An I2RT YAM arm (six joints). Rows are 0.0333 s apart.
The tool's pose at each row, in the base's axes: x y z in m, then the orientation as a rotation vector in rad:
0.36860, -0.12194, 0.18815, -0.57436, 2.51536, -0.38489
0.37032, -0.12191, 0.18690, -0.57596, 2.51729, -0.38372
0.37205, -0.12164, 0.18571, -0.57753, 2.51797, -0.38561
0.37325, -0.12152, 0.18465, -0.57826, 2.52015, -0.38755
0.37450, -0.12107, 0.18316, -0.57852, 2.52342, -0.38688
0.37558, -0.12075, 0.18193, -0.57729, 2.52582, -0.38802
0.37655, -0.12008, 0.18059, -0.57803, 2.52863, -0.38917
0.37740, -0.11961, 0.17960, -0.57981, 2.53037, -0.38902
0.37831, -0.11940, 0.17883, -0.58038, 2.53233, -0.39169
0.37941, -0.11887, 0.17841, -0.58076, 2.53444, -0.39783
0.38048, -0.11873, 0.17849, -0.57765, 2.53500, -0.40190
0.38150, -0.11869, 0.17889, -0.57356, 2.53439, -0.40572
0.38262, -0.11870, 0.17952, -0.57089, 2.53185, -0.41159
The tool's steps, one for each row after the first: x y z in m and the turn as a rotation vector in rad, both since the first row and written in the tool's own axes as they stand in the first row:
-0.00080, -0.00005, 0.00197, -0.00168, 0.00161, -0.00081
-0.00175, 0.00008, 0.00386, -0.00099, 0.00287, -0.00230
-0.00228, 0.00019, 0.00537, -0.00048, 0.00550, -0.00314
-0.00282, 0.00075, 0.00721, -0.00188, 0.00842, -0.00305
-0.00327, 0.00114, 0.00876, -0.00151, 0.01091, -0.00231
-0.00376, 0.00192, 0.01030, -0.00170, 0.01392, -0.00296
-0.00421, 0.00243, 0.01150, -0.00269, 0.01564, -0.00412
-0.00468, 0.00261, 0.01261, -0.00161, 0.01825, -0.00501
-0.00560, 0.00288, 0.01347, 0.00176, 0.02195, -0.00649
-0.00652, 0.00262, 0.01398, 0.00500, 0.02338, -0.00512
-0.00750, 0.00218, 0.01420, 0.00863, 0.02359, -0.00305
-0.00863, 0.00158, 0.01430, 0.01382, 0.02266, -0.00250

